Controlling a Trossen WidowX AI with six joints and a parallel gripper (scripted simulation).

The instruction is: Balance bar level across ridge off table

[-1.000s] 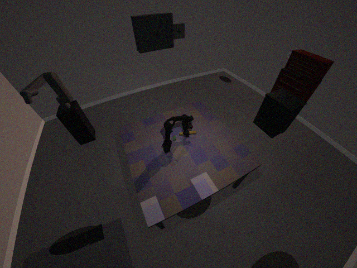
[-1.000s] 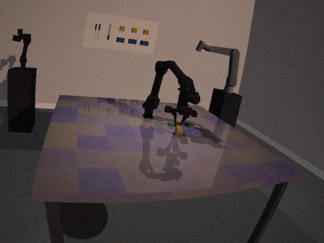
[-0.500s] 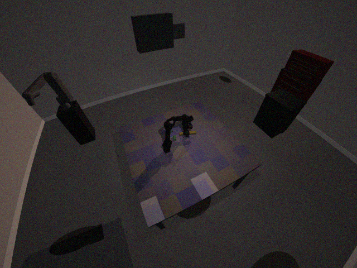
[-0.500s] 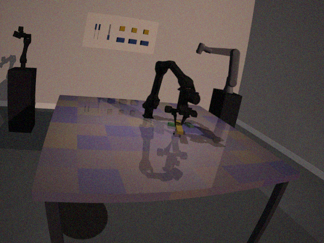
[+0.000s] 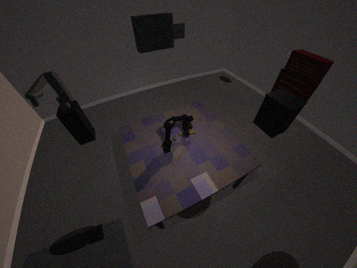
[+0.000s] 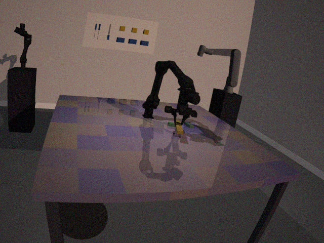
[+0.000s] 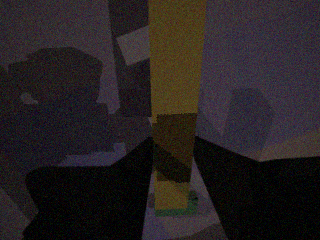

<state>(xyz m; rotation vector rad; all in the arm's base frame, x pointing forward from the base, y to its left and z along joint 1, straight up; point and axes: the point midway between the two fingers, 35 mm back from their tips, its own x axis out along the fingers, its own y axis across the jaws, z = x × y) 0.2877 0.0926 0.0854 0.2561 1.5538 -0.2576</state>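
Now: gripper tip 3 cm short of the bar and 1 cm to the left of it.
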